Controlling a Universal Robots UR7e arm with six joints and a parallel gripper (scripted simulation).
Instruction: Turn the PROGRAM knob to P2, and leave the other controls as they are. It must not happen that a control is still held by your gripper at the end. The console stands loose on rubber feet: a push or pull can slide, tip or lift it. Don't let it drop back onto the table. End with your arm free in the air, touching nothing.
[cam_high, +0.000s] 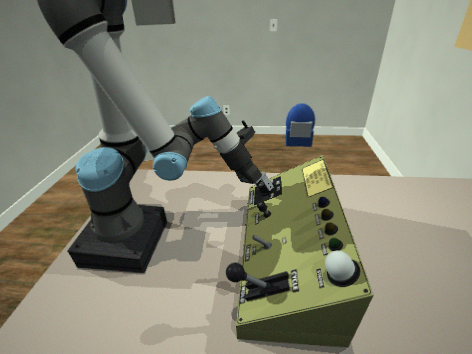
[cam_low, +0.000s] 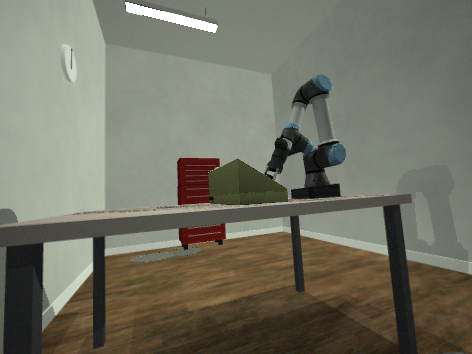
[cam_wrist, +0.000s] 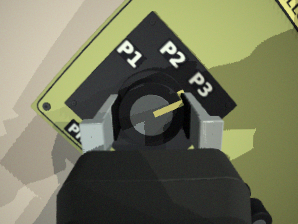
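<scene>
The mode knob is 120 mm to the right of my hand. Round my hand: olive console 40 mm ahead, 180 mm to the right, 30 mm below; then check toggle 240 mm to the right, 10 mm below; then ball-handled lever 30 mm behind, 360 mm to the right.
</scene>
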